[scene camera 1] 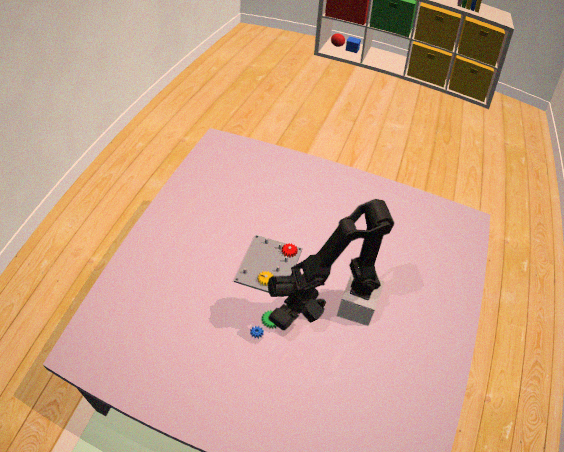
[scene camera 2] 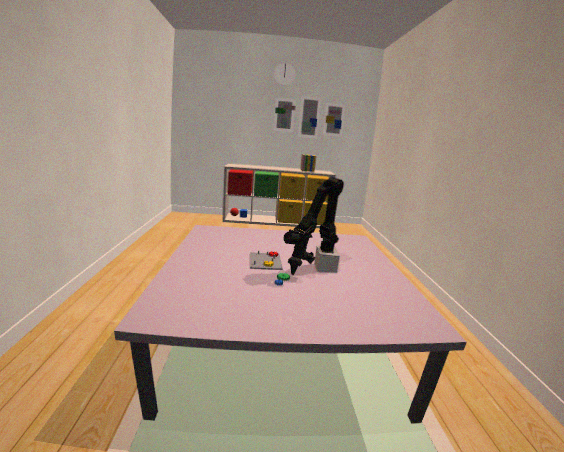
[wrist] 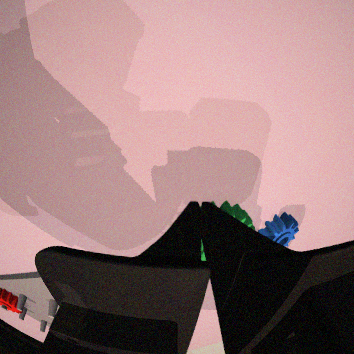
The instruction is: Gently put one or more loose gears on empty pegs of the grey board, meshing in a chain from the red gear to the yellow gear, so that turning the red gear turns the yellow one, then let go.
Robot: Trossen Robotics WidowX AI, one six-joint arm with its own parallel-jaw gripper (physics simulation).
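Frame: origin at the arm's base, x left, y back, z up, level; centimetres.
Seen in the pictures: gripper, between the fingertips: (scene camera 2: 292, 274) (wrist: 198, 208); arm's base, origin of its link: (scene camera 1: 362, 288) (scene camera 2: 326, 250).
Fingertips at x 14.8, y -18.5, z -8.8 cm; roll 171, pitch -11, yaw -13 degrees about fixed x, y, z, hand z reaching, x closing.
Note:
Offsets run from my fingertips to a thing's middle.
The grey board {dx -18.6, dy -14.0, dz -0.2 cm} (scene camera 1: 257, 262) (scene camera 2: 257, 262) lies on the pink table, with a red gear {dx -26.4, dy -9.9, dz -0.1 cm} (scene camera 1: 289, 249) (scene camera 2: 273, 254) (wrist: 8, 300) at its far right and a yellow gear {dx -12.2, dy -12.3, dz -0.1 cm} (scene camera 1: 264, 278) (scene camera 2: 268, 263) at its near edge. Several pegs stand bare. A green gear {dx +0.9, dy -4.4, dz -0.9 cm} (scene camera 1: 267, 319) (scene camera 2: 283, 276) (wrist: 239, 213) and a smaller blue gear {dx +7.2, dy -6.7, dz -0.9 cm} (scene camera 1: 256, 332) (scene camera 2: 278, 282) (wrist: 281, 229) lie loose on the table in front of the board. My gripper (scene camera 1: 285, 319) (scene camera 2: 292, 271) (wrist: 198, 208) is shut with nothing between the fingers. Its tips are low over the green gear's right edge and hide part of it.
The arm's grey base block (scene camera 1: 357, 308) (scene camera 2: 327, 261) stands on the table right of the gears. A shelf unit (scene camera 1: 317, 27) (scene camera 2: 225, 193) with coloured bins stands against the far wall.

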